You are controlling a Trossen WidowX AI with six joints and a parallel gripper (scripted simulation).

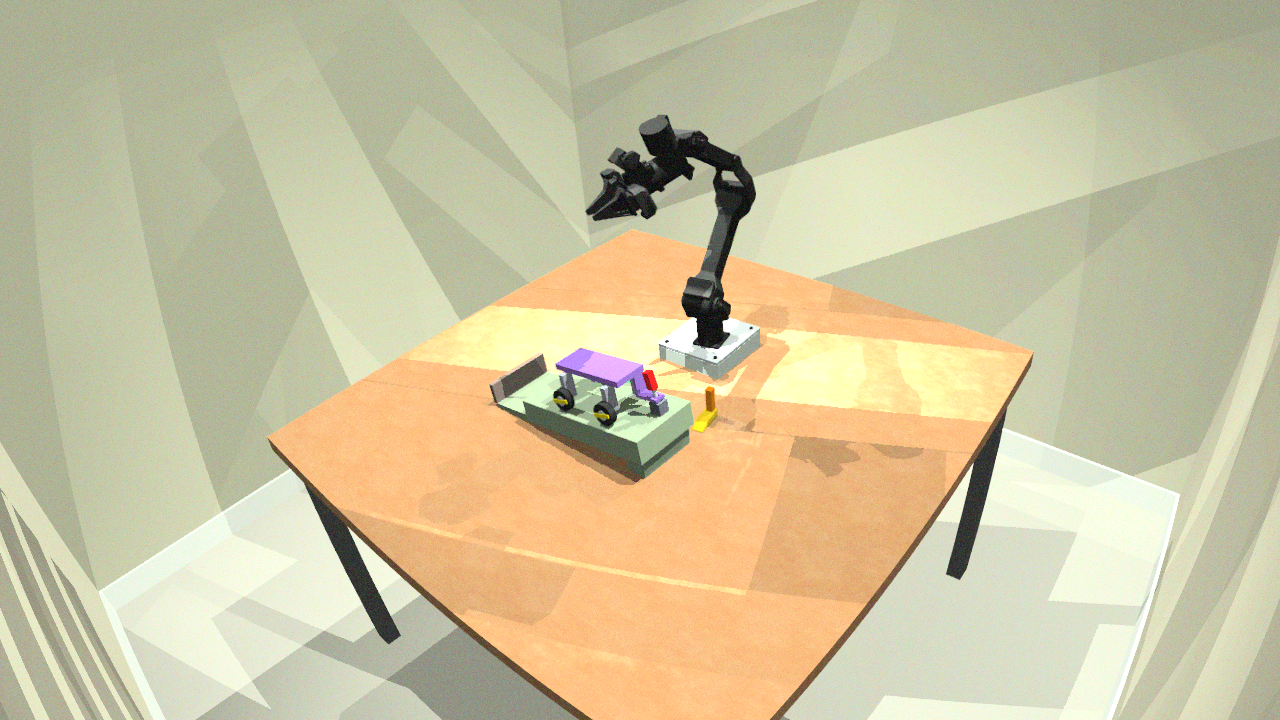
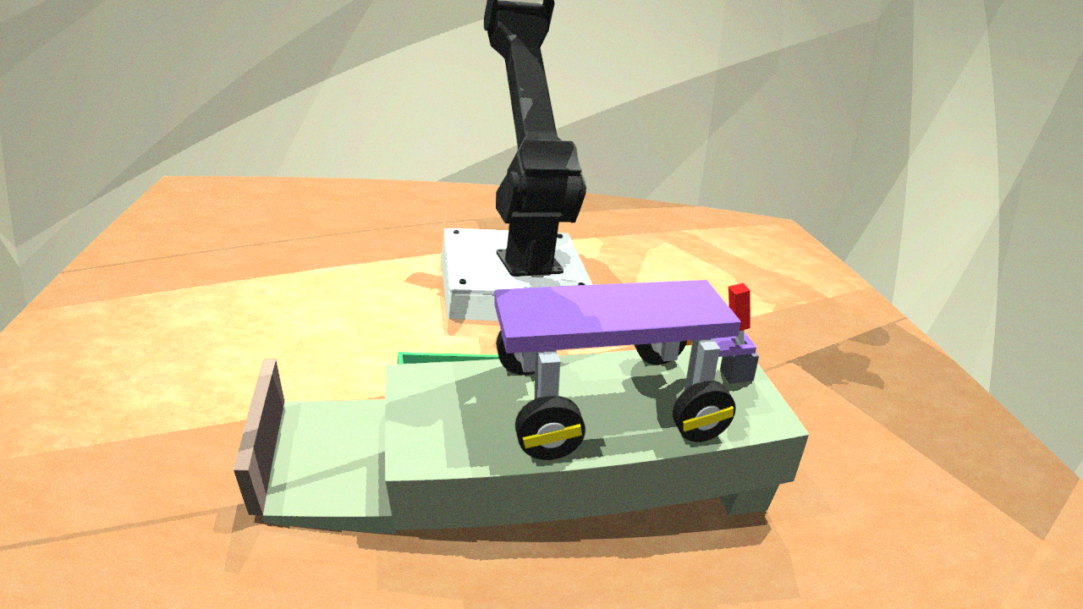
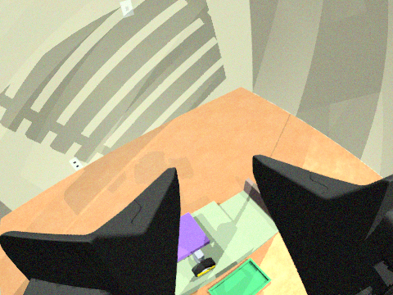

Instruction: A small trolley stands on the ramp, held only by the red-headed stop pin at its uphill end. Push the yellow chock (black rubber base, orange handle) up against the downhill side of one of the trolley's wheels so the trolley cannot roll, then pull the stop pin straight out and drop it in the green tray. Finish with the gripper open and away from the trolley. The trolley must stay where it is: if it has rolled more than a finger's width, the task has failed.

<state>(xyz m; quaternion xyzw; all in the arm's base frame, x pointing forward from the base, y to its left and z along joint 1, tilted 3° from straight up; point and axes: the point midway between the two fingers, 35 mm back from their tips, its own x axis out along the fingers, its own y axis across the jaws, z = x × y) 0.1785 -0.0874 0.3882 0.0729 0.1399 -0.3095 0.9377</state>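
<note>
The yellow chock lies 22 cm to the left of my gripper tip and 39 cm below it. Round my gripper tip: purple trolley (11 cm ahead, 6 cm to the left, 30 cm below); pale green ramp (11 cm ahead, 5 cm to the left, 36 cm below); red-headed stop pin (11 cm ahead, 17 cm to the left, 28 cm below).
</note>
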